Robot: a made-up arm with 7 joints.
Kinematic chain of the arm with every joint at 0, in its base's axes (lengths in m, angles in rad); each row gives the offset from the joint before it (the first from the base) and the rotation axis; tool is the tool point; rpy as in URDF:
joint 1: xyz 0 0 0.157 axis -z
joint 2: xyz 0 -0.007 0.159 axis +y
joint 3: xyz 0 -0.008 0.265 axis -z
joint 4: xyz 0 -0.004 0.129 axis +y
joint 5: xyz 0 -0.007 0.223 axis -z
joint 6: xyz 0 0 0.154 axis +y
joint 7: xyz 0 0 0.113 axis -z
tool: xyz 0 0 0 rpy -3.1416 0 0
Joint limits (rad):
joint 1: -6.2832..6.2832
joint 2: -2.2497..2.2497
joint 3: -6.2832..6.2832
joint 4: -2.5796..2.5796
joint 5: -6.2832..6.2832
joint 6: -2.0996..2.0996
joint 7: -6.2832..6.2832
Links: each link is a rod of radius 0.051 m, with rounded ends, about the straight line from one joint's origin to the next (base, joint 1, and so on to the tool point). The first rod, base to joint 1, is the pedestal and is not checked.
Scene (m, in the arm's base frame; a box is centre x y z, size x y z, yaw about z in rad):
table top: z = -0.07
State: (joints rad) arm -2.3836 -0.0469 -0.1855 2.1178 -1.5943 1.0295 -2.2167
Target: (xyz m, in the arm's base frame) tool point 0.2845 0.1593 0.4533
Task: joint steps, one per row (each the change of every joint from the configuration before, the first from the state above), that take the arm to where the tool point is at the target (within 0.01 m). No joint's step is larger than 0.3 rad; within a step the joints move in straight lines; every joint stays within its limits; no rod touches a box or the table.
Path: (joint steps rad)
1: 0.2682 -0.0519 0.2753 0.0548 0.0108 -0.0629 0.0000
2: 0.2682 -0.0519 0.2753 0.0547 0.0109 -0.0628 0.0000
3: 0.2683 -0.0519 0.2753 0.0548 0.0108 -0.0629 0.0000
4: 0.2682 -0.0519 0.2753 0.0547 0.0108 -0.0629 0.0000

